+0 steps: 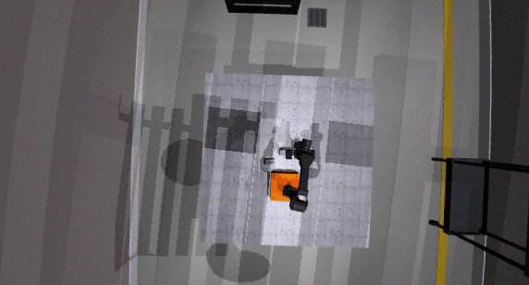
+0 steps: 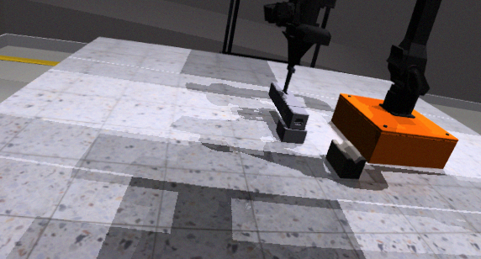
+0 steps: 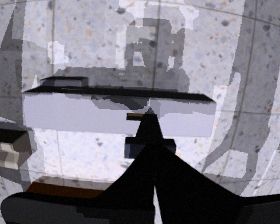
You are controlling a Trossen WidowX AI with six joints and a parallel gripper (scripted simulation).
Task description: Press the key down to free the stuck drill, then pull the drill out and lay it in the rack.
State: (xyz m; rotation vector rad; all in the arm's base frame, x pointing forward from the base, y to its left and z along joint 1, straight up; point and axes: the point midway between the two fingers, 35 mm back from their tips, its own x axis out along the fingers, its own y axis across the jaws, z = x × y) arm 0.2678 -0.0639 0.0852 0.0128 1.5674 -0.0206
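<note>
Now: the key 3 cm below my gripper tip. The rest, counted from my gripper tip: block housing 9 cm below, 3 cm to the left; drill 8 cm below, 5 cm to the left; rack 20 cm to the left, 11 cm below, 7 cm behind.
</note>
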